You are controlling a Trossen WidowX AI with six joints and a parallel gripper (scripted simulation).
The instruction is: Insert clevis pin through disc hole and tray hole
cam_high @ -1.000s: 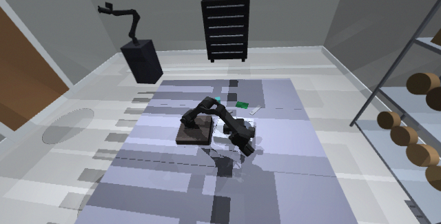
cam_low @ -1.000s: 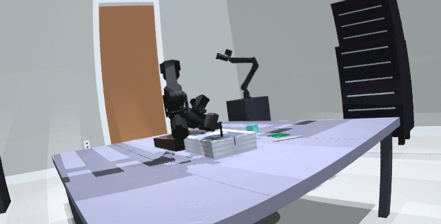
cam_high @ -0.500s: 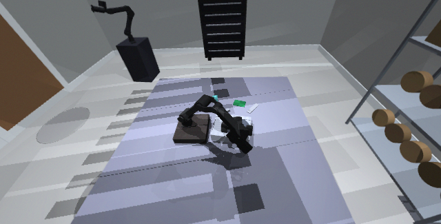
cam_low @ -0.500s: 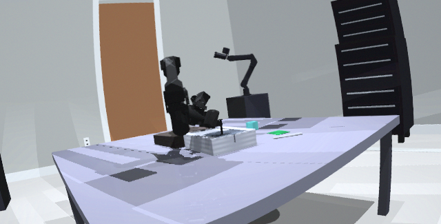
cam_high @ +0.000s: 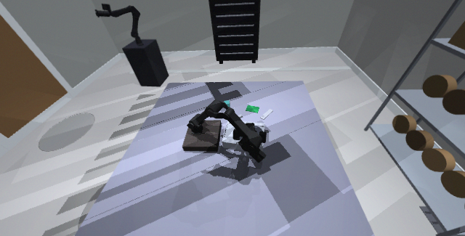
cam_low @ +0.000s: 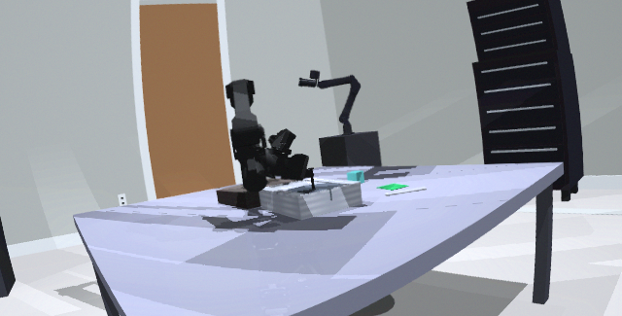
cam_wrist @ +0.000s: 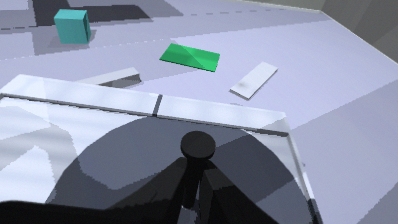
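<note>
My gripper tip is 1 cm above the clevis pin. Also, from my gripper tip: disc: 4 cm below; then pale flat bar: 24 cm to the left, 11 cm ahead, 9 cm below; then steel tray: 5 cm below, 4 cm behind.
</note>
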